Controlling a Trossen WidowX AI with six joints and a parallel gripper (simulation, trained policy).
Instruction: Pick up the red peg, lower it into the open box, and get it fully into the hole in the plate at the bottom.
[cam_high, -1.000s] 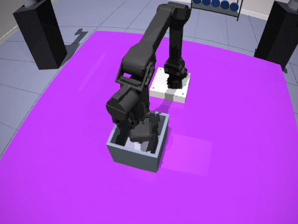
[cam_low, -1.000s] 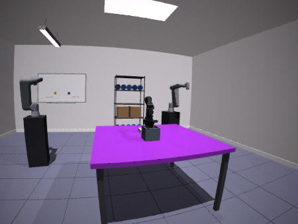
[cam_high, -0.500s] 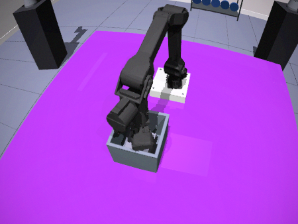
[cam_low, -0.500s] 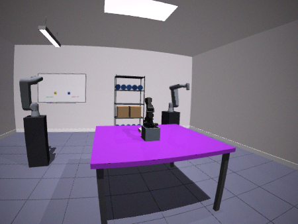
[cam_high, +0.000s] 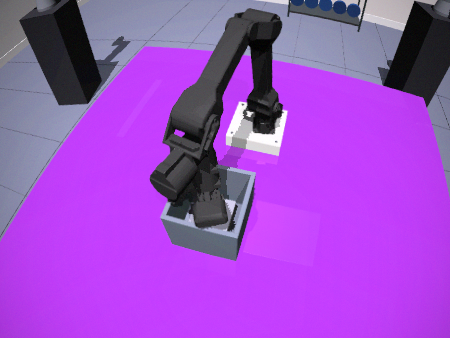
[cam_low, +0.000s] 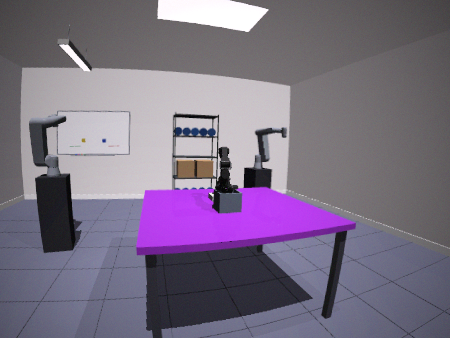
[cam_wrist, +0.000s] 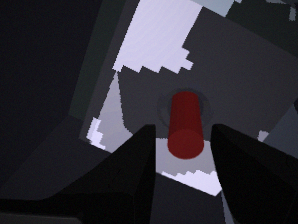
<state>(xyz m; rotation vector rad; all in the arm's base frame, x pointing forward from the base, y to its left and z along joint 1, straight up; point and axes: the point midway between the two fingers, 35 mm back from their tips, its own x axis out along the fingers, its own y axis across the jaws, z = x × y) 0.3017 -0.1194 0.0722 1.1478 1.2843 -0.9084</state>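
Right now the red peg is 30 mm below my gripper tip.
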